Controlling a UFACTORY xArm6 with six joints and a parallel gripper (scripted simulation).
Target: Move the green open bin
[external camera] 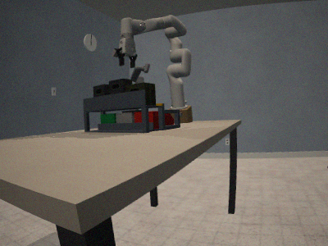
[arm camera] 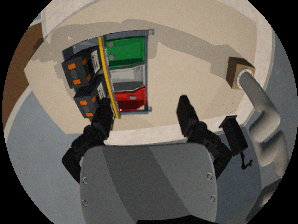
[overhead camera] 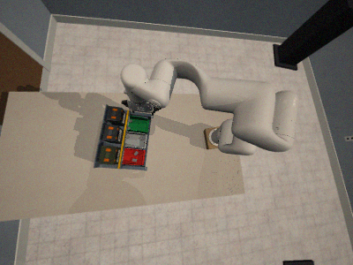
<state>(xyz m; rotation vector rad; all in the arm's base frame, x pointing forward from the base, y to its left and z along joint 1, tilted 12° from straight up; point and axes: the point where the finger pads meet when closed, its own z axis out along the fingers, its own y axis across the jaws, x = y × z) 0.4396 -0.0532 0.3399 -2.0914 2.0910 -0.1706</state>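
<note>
Right now my hand is 80 mm short of the green open bin and 310 mm above it. Round my hand: yellow strip 130 mm ahead, 110 mm to the left, 240 mm below; then red bin 80 mm ahead, 220 mm to the left, 310 mm below; then grey bin 80 mm ahead, 110 mm to the left, 310 mm below.
</note>
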